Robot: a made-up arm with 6 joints.
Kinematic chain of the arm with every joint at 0, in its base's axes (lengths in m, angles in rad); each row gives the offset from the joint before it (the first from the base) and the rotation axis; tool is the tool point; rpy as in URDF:
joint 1: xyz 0 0 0.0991 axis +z
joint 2: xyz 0 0 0 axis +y
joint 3: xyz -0.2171 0 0.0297 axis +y
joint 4: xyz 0.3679 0 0.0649 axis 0.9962 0 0.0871
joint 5: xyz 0 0 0 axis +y
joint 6: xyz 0.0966 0 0.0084 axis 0.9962 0 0.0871
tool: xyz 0 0 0 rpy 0 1.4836 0
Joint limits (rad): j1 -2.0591..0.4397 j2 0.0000..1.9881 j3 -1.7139..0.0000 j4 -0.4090..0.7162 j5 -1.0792..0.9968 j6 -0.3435..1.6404
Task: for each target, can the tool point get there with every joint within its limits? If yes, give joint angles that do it. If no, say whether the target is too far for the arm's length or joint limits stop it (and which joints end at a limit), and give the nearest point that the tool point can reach.
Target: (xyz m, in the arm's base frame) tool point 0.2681 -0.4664 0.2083
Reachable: yes | joints -1.0556 1.8253 -1.5314 0.1134 0.3251 0.1923
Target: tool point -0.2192 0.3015 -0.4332
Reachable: no: joint limits stop it (at a limit: joint 2, joint 3, joint 4) | nearest point -0.0312 0.0429 -0.1400 | short by 0.434 m
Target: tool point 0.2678 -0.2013 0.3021
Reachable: yes | joints -0.7406 0.9296 -0.9370 0.4720 0.8155 1.3166
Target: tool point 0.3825 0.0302 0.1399
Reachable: yes | joints 0.0500 1.2641 -0.8169 0.2242 0.5363 0.4635
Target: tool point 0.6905 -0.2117 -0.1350
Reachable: no: too far | nearest point 0.4799 -0.1471 0.0176 | short by 0.268 m
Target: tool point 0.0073 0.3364 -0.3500
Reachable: no: joint limits stop it (at a limit: joint 1, joint 2, joint 4) | nearest point 0.1078 0.0981 -0.1580 | short by 0.322 m
